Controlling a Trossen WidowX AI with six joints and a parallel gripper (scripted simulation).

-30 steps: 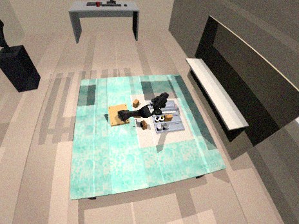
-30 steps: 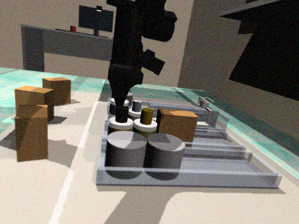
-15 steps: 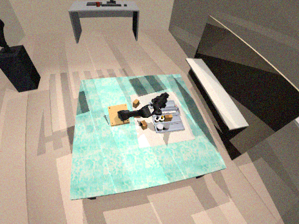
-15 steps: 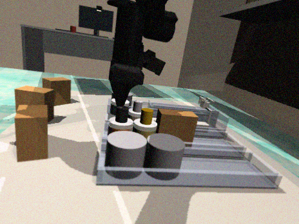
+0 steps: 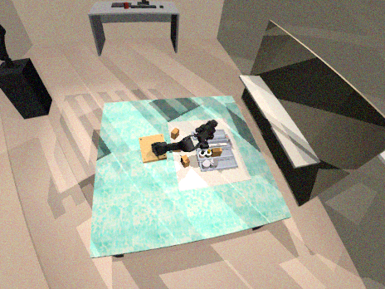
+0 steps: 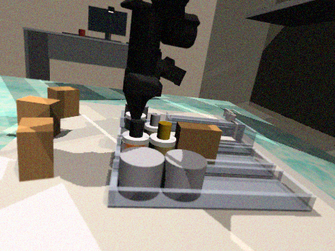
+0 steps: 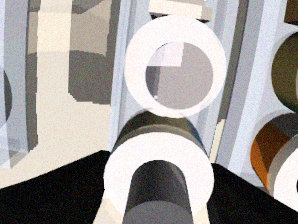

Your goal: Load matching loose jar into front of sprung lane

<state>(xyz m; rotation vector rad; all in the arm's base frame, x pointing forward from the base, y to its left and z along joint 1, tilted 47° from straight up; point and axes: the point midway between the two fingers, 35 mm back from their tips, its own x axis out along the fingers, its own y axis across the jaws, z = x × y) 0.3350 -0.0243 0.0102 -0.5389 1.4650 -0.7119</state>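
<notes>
Right now my gripper tip is 100 mm short of the orange box, 90 mm to the left of it and 10 mm above it.
</notes>
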